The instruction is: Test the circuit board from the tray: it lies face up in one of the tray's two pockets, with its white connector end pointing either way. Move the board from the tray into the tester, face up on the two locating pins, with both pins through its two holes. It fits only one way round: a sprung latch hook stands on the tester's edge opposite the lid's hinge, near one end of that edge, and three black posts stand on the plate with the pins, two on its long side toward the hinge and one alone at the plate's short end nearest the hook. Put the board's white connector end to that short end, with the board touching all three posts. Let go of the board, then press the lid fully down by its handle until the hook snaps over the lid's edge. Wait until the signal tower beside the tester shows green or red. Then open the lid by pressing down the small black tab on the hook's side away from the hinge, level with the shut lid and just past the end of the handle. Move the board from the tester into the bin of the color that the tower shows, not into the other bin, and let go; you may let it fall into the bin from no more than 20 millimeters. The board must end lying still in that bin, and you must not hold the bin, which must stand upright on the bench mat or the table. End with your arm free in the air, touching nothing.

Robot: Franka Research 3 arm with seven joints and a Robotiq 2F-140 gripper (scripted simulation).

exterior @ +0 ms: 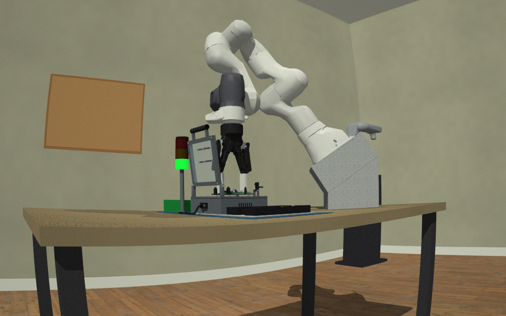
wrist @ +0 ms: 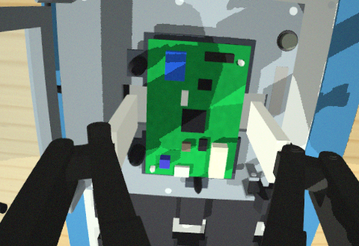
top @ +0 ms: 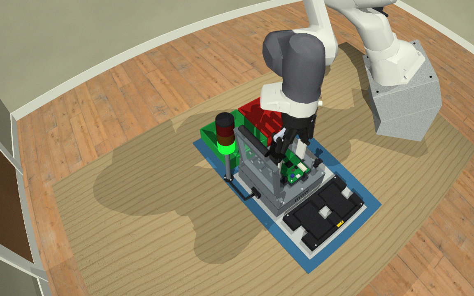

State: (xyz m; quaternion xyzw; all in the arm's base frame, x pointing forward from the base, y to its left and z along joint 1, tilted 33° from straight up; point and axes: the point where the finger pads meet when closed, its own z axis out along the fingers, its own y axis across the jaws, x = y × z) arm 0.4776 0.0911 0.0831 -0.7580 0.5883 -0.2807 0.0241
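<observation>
The green circuit board lies 20 mm below my hand. Round my hand: clear lid (110 mm ahead, 90 mm above, 20 mm to the left); then latch hook (70 mm behind, 50 mm to the left, 10 mm below); then tester plate (20 mm below, 10 mm to the left).
</observation>
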